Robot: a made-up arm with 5 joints.
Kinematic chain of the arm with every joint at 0, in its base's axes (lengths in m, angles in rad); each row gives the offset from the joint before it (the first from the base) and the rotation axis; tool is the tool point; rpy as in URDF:
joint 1: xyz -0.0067 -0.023 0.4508 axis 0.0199 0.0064 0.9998
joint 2: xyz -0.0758 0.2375 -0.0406 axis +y
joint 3: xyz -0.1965 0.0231 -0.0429 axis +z
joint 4: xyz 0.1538 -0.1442 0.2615 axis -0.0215 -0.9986 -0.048
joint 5: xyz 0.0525 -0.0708 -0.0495 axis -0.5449 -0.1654 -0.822
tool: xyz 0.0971 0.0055 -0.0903 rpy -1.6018 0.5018 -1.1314
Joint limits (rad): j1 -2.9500..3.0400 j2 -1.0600..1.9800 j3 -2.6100..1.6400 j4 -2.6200..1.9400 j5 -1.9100..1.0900
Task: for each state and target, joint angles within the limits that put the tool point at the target. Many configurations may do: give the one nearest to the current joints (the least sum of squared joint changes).
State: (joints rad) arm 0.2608 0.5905 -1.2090 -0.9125 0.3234
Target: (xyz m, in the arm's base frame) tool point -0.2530 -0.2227 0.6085
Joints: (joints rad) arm 0.5829 0.6282 -1.0081 -0.7154 0.3730
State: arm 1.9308 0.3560 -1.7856 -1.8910 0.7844
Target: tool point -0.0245 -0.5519 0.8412
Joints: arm 2.2420 0.6181 -1.9132 -2.2270 1.0900
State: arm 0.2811 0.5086 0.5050 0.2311 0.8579
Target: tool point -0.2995 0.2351 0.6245
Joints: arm 1.1704 -0.1479 1.0176 0.4304 0.7321
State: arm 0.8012 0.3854 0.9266 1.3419 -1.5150
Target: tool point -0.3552 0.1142 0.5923
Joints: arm 1.2422 0.4213 0.9105 1.1444 -1.7140
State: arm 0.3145 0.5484 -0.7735 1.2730 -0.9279
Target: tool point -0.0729 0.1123 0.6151
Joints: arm 0.7170 0.2369 -0.0568 1.1413 -1.3100
